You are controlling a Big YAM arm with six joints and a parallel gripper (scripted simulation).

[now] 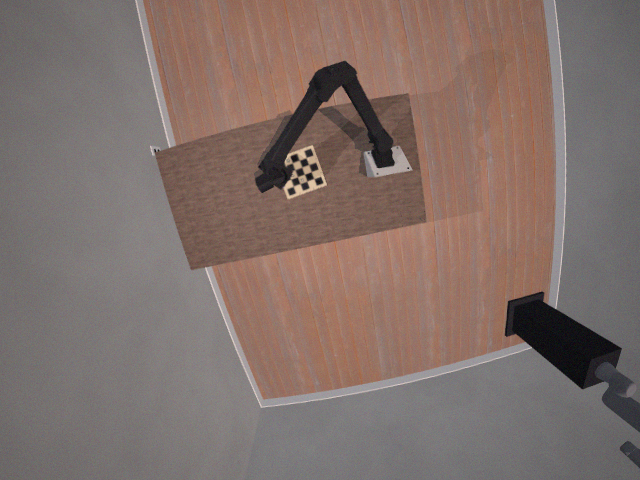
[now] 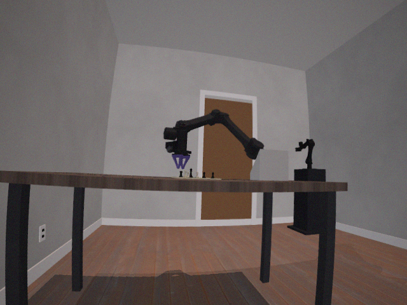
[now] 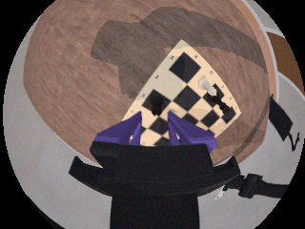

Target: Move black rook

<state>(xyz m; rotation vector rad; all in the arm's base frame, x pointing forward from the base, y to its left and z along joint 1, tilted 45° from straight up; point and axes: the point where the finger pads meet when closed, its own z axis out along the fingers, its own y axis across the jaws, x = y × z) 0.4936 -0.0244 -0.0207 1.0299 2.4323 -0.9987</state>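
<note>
Right now the black piece is 4 cm below my hand. From my hand the other things lie so: chessboard (8 cm behind, 6 cm below, 1 cm to the right); white piece (8 cm to the right, 4 cm behind, 3 cm below).
</note>
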